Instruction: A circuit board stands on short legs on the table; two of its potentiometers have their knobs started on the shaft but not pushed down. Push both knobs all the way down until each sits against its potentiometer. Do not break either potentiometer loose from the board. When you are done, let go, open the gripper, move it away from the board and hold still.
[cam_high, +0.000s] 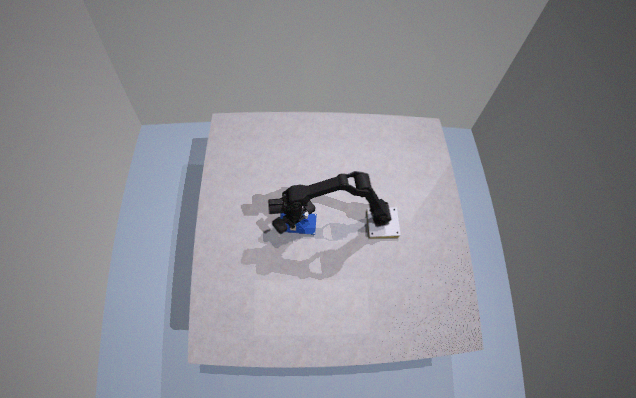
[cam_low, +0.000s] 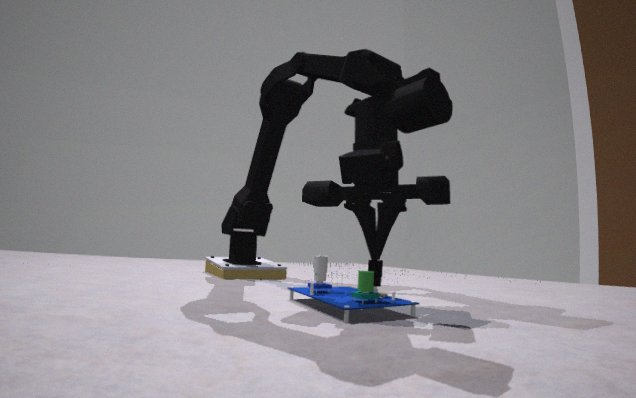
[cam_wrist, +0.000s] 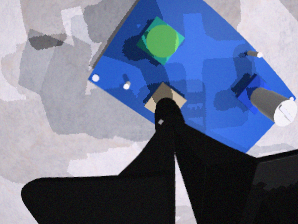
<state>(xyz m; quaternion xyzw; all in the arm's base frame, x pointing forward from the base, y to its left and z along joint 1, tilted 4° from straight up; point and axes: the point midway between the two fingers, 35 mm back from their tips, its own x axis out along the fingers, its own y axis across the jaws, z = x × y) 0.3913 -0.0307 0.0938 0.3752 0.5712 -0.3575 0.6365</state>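
Now: the potentiometer knob 6 cm behind my gripper tip, 4 cm to the right of it and 1 cm below it.
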